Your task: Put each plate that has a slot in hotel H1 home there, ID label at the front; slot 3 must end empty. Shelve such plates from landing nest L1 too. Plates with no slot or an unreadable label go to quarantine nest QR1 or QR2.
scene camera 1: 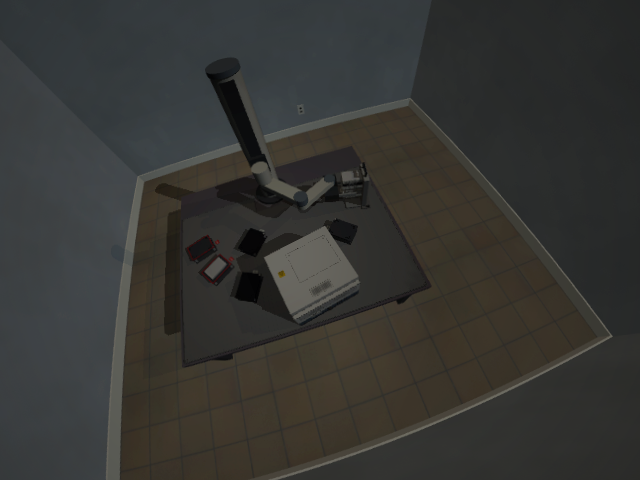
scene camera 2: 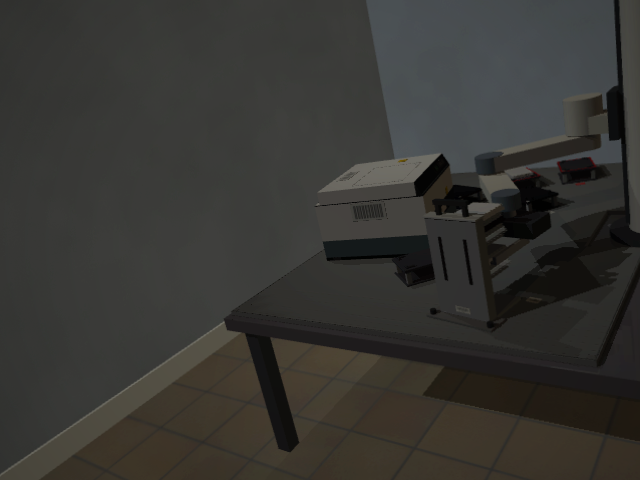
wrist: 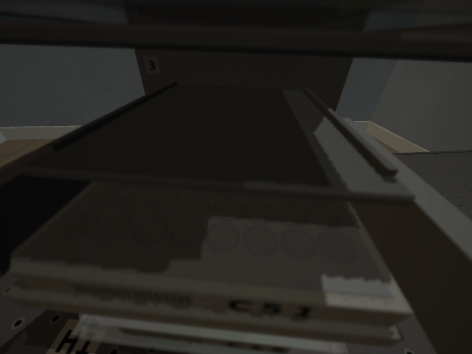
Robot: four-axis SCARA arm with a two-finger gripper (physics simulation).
I see my gripper and a hotel H1.
My gripper shows as well in the wrist view.
